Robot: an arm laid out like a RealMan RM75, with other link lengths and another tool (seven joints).
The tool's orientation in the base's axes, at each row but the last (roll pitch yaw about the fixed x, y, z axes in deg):
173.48, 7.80, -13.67
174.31, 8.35, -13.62
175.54, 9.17, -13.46
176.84, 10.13, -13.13
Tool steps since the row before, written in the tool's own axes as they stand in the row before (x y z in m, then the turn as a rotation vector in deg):
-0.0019, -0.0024, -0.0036, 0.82, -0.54, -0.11
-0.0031, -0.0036, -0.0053, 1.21, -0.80, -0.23
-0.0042, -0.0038, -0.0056, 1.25, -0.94, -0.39
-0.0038, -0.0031, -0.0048, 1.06, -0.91, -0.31
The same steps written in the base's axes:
-0.0007, 0.0031, 0.0035, 0.93, 0.34, -0.06
-0.0013, 0.0045, 0.0053, 1.38, 0.51, -0.03
-0.0022, 0.0049, 0.0059, 1.47, 0.64, 0.11
-0.0021, 0.0039, 0.0052, 1.27, 0.65, 0.07

